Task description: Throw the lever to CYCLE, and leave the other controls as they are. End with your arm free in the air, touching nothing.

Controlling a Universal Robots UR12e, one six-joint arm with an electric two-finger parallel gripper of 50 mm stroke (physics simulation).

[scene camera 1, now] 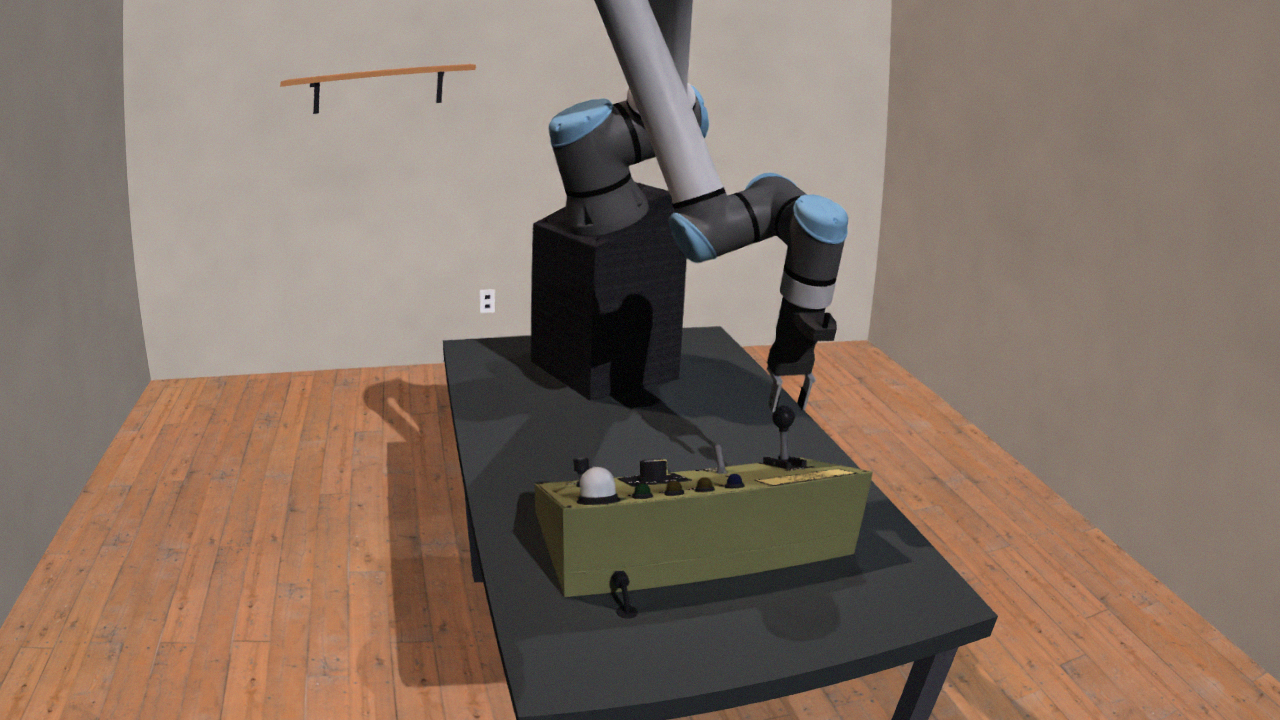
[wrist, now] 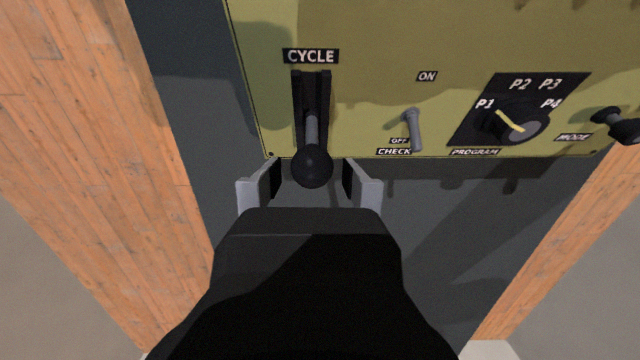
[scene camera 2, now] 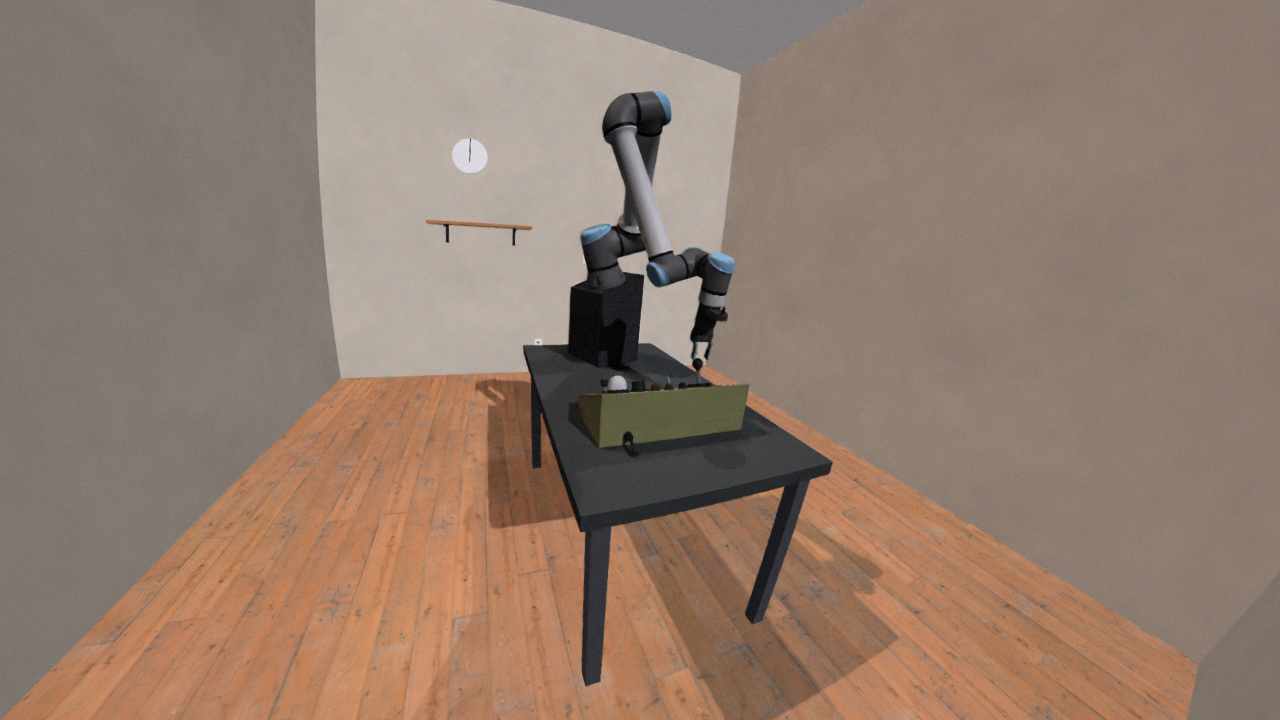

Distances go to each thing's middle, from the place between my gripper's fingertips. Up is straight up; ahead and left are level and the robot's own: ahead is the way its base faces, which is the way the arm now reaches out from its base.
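There is an olive control console (scene camera 1: 604,534), and from my hand I count 10 cm ahead of it, 19 cm to the right of it and 9 cm below it. The black ball-topped lever (wrist: 312,167) is 5 cm below my hand.
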